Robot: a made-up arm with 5 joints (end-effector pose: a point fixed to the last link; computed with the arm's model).
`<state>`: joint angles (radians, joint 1 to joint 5).
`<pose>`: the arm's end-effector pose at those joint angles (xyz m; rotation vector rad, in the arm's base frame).
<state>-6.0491 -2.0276 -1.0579 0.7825 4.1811</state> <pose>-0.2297 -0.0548 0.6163 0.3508 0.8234 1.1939</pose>
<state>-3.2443 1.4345 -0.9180 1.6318 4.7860</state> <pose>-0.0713 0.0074 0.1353 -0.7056 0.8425 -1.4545</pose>
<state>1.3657 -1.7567 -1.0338 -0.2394 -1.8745</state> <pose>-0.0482 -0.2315 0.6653 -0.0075 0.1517 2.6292</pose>
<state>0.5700 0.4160 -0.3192 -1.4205 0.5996</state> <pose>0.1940 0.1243 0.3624 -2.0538 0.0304 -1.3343</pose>
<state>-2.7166 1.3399 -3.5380 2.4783 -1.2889</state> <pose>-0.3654 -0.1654 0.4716 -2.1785 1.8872 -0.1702</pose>
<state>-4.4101 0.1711 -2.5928 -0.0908 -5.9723</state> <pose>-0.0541 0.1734 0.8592 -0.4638 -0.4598 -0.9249</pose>
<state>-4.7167 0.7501 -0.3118 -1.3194 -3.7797</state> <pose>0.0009 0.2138 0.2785 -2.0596 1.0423 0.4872</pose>
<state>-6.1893 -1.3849 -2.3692 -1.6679 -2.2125</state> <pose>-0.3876 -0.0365 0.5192 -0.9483 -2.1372 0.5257</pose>
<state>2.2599 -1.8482 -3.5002 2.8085 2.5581</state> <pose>0.2370 -0.2877 0.2629 -0.6687 0.1005 1.6204</pose>
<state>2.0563 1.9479 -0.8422 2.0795 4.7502</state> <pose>0.0171 -0.0324 0.1768 0.0131 -0.0576 -2.6177</pose>
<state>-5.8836 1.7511 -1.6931 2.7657 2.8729</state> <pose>0.1596 0.0674 0.1147 0.1043 -0.3005 0.1298</pose>
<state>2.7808 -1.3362 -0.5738 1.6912 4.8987</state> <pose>-0.0509 0.0192 0.5275 1.4647 -2.6073 -0.2516</pose>
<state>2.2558 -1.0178 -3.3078 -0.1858 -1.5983</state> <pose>0.2915 -0.3568 0.5178 -0.6007 1.6142 -1.9957</pose>
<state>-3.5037 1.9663 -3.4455 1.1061 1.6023</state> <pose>-0.4494 0.1702 0.2357 -2.3468 -1.5665 0.3095</pose>
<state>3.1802 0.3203 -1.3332 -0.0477 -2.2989</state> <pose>-0.4030 -0.0156 0.5022 2.2006 -0.9357 -1.2681</pose>
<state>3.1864 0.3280 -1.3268 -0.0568 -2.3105</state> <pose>-0.4034 -0.0181 0.4979 2.2146 -0.9185 -1.2658</pose>
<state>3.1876 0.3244 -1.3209 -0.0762 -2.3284</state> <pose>-0.4023 -0.0185 0.4992 2.2130 -0.8931 -1.2898</pose>
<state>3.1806 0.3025 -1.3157 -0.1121 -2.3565</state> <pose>-0.3986 -0.0156 0.5094 2.1858 -0.8555 -1.3564</pose>
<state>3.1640 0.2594 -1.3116 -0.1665 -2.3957</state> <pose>-0.3909 -0.0088 0.5297 2.1274 -0.8050 -1.4718</pose>
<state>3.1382 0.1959 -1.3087 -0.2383 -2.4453</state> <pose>-0.3776 0.0013 0.5588 2.0358 -0.7428 -1.6334</pose>
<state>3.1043 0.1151 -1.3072 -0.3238 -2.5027</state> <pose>-0.3571 0.0133 0.5943 1.9114 -0.6720 -1.8317</pose>
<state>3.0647 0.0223 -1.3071 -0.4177 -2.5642</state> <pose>-0.3286 0.0253 0.6322 1.7575 -0.5964 -2.0521</pose>
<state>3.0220 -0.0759 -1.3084 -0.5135 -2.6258</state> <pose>-0.2936 0.0353 0.6683 1.5812 -0.5199 -2.2768</pose>
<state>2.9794 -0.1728 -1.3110 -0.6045 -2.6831</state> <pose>-0.2548 0.0417 0.6994 1.3925 -0.4466 -2.4877</pose>
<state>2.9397 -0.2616 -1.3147 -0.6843 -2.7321</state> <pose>-0.2165 0.0443 0.7235 1.2064 -0.3807 -2.6693</pose>
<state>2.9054 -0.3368 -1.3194 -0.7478 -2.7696</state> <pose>-0.1826 0.0439 0.7408 1.0391 -0.3261 -2.8114</pose>
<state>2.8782 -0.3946 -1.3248 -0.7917 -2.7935</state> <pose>-0.1559 0.0420 0.7521 0.9058 -0.2859 -2.9100</pose>
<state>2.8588 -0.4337 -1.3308 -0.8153 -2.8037</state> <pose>-0.1377 0.0400 0.7591 0.8156 -0.2616 -2.9675</pose>
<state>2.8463 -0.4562 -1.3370 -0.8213 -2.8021</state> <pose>-0.1273 0.0387 0.7634 0.7671 -0.2520 -2.9919</pose>
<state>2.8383 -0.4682 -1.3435 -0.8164 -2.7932</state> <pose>-0.1217 0.0381 0.7662 0.7455 -0.2519 -2.9964</pose>
